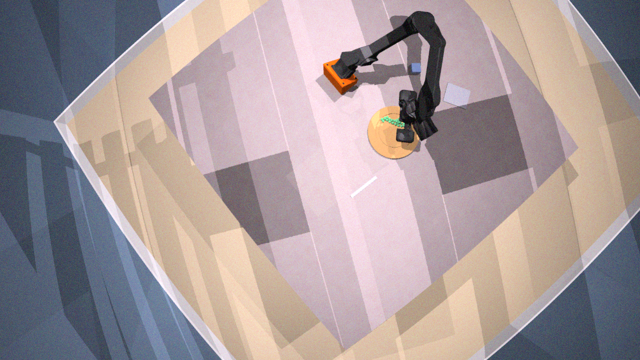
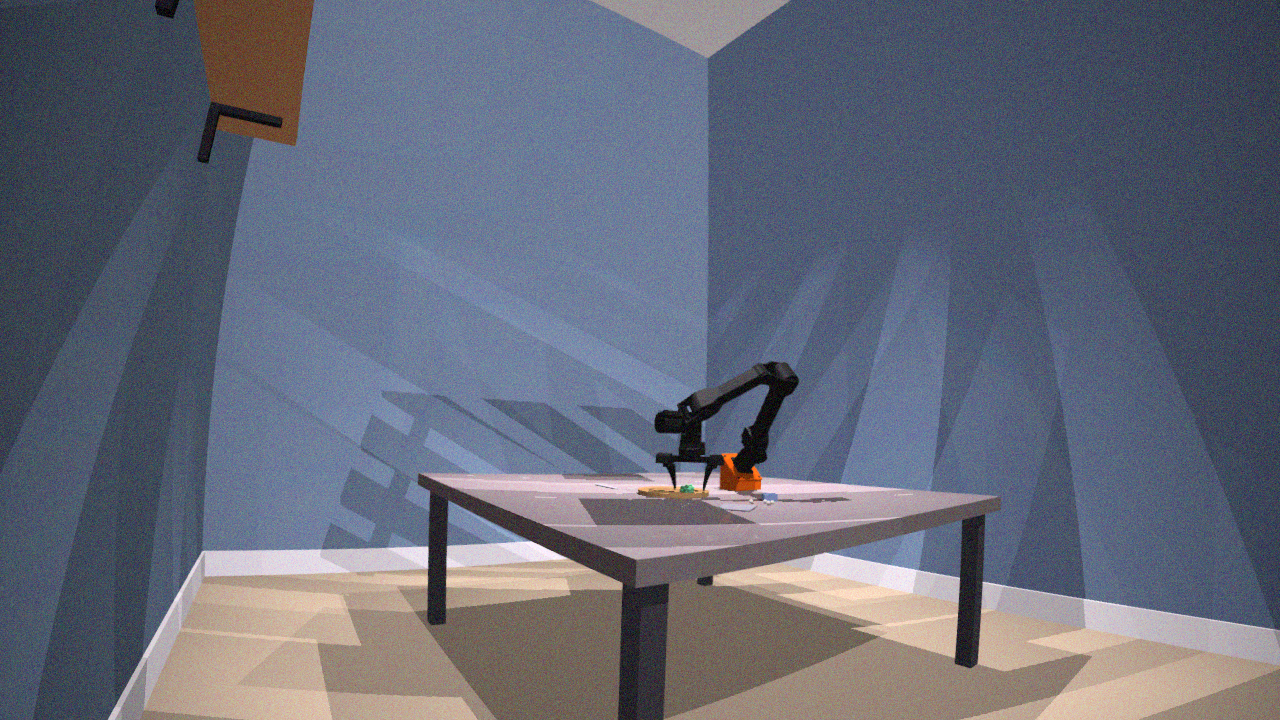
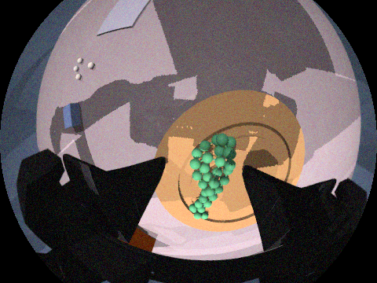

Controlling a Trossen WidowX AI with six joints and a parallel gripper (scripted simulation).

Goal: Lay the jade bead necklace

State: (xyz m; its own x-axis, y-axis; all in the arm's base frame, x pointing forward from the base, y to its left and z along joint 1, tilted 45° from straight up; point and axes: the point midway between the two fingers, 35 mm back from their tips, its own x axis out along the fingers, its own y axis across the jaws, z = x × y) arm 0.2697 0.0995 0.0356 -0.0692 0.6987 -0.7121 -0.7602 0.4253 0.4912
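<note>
The round tan bead board lies 5 cm to the right of my gripper tip, 2 cm ahead of it and 1 cm below it. The rest, counted from my gripper tip: white strip: 26 cm to the right, 12 cm ahead, 1 cm below; pale square sheet: 25 cm to the left, 4 cm ahead, 1 cm below; blue cube: 17 cm to the left, 14 cm behind, 1 cm below.
</note>
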